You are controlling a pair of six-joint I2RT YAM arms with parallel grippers.
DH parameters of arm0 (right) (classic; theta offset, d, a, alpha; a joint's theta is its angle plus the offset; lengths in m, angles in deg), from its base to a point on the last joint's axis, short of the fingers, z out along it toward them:
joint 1: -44.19 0.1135 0.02 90
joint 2: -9.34 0 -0.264 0
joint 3: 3.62 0 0.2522 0
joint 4: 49.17 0 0.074 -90
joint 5: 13.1 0 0 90
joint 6: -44.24 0.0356 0 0
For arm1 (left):
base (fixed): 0 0 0 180
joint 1: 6.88 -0.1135 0.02 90
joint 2: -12.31 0 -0.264 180
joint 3: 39.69 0 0.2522 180
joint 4: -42.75 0 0.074 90
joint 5: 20.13 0 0 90
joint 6: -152.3 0.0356 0 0
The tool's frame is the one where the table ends.
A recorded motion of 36 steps. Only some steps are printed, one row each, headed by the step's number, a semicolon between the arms.
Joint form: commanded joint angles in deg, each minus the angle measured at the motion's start. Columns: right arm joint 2, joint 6, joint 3, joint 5, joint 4, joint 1; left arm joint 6, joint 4, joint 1, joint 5, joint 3, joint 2.
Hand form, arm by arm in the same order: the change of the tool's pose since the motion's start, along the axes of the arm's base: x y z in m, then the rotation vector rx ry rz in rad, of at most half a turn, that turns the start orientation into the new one. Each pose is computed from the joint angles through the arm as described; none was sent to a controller.
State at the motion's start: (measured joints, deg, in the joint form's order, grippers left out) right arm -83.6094 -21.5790 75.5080 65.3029 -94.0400 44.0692; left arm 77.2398 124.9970 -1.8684 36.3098 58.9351 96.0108
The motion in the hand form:
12: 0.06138 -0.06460 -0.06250 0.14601 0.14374 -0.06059; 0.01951 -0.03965 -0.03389 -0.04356 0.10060 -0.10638
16: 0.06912 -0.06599 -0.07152 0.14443 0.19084 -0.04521; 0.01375 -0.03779 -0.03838 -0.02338 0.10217 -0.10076
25: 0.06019 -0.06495 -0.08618 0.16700 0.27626 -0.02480; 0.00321 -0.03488 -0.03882 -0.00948 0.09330 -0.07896
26: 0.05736 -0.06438 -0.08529 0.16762 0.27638 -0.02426; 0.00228 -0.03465 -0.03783 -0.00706 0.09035 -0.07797
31: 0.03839 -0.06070 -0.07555 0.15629 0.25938 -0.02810; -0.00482 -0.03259 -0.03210 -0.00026 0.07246 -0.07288
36: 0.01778 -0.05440 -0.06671 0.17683 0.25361 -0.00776; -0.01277 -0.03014 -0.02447 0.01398 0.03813 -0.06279
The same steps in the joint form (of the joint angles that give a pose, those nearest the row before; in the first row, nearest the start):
12: -20.79 -2.42 13.06 9.74 -0.97 -10.07; -2.38 -3.88 6.94 -2.81 -1.74 6.11
16: -23.88 -3.57 15.87 9.75 -3.25 -10.08; -2.23 -4.39 6.93 -1.64 -3.90 4.81
25: -24.89 -4.85 14.50 10.85 -5.80 -10.25; -3.26 -5.31 6.93 -0.38 -6.64 2.07
26: -24.24 -4.86 13.73 10.89 -5.69 -10.25; -3.27 -5.21 6.94 -0.20 -6.64 1.83
31: -19.21 -4.72 8.58 10.32 -4.51 -10.16; -3.29 -4.77 6.89 0.41 -7.05 0.01
36: -14.11 -5.02 3.69 11.83 -4.53 -9.91; -3.38 -4.74 6.87 1.69 -7.43 -2.24

